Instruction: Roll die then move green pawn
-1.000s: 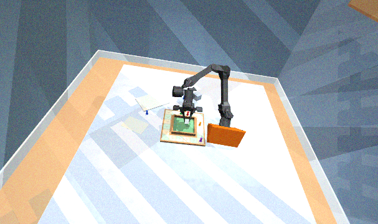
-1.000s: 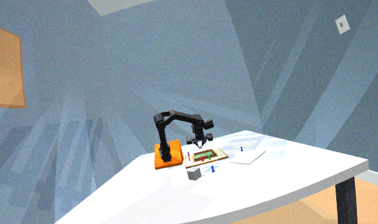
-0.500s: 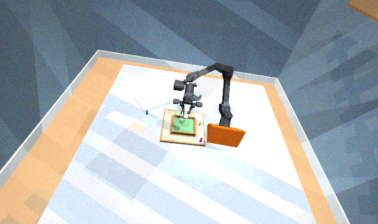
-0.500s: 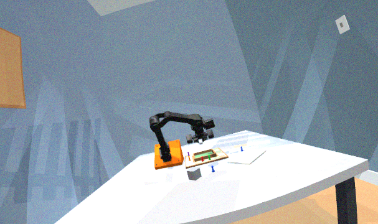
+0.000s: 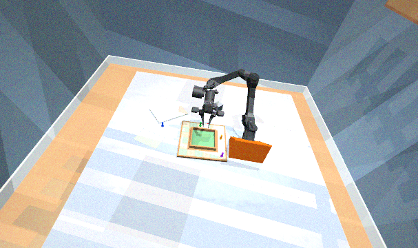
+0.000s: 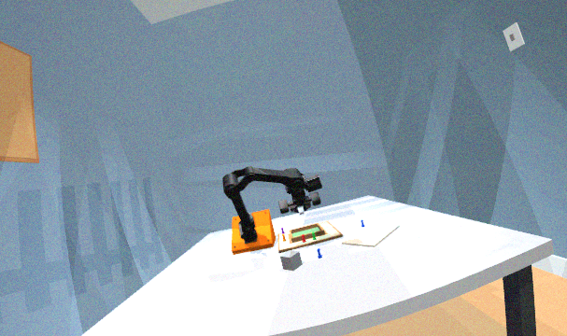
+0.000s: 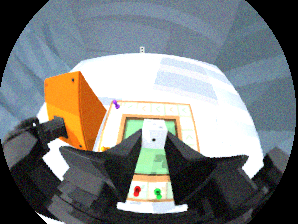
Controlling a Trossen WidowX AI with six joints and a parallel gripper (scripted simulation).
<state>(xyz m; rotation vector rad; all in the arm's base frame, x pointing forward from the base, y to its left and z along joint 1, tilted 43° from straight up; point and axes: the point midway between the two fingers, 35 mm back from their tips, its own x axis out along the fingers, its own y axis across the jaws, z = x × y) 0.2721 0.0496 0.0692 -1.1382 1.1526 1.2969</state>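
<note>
Now: the white die right at my gripper tip. Round my gripper tip: red pawn (20 mm behind, 110 mm to the right, 100 mm below); green-floored tray (120 mm below); orange pawn (110 mm behind, 30 mm to the right, 100 mm below).
</note>
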